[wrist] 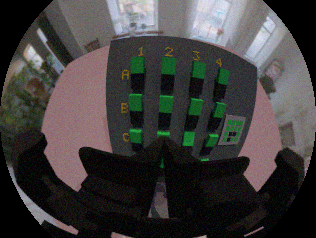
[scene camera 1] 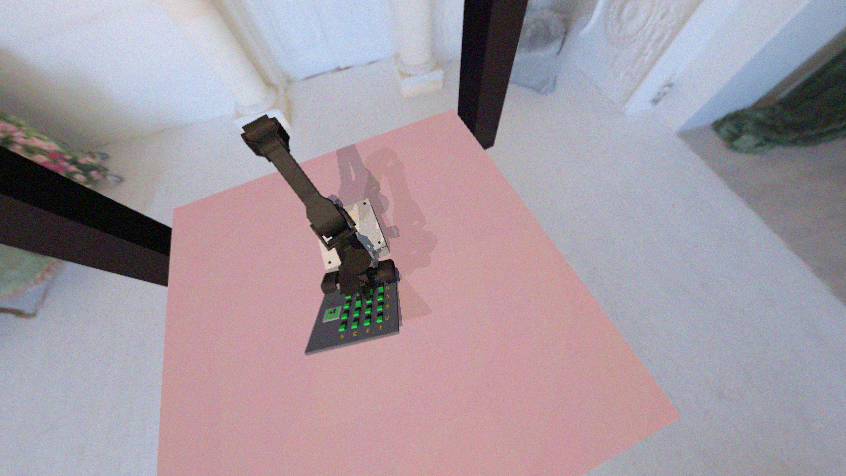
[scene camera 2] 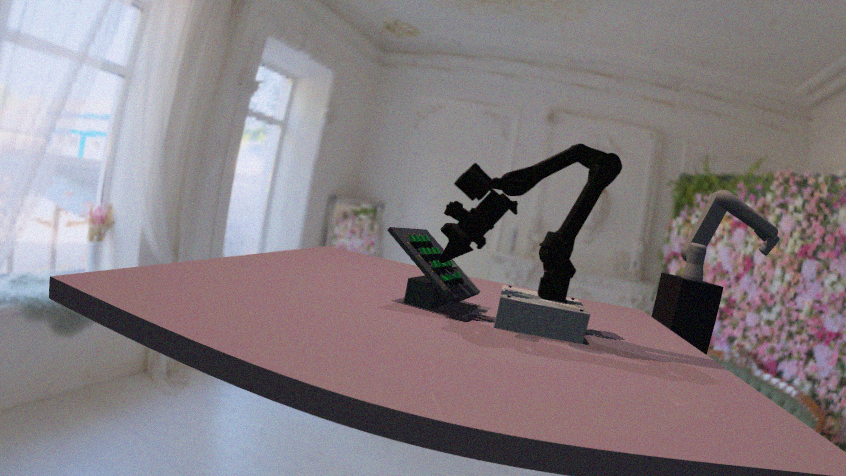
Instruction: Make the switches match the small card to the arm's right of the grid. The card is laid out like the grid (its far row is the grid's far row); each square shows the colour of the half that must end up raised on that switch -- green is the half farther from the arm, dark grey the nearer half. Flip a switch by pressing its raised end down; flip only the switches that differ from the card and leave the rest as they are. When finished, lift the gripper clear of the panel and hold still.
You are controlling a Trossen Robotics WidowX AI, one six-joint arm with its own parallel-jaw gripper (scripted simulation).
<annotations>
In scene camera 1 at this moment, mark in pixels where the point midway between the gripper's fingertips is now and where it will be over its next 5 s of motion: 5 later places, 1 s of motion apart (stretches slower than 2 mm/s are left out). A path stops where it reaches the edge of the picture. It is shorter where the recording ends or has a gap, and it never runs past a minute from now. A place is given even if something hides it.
My gripper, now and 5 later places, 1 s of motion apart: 368, 299; 368, 300; 367, 279; 379, 281; 380, 284; 380, 285
</annotations>
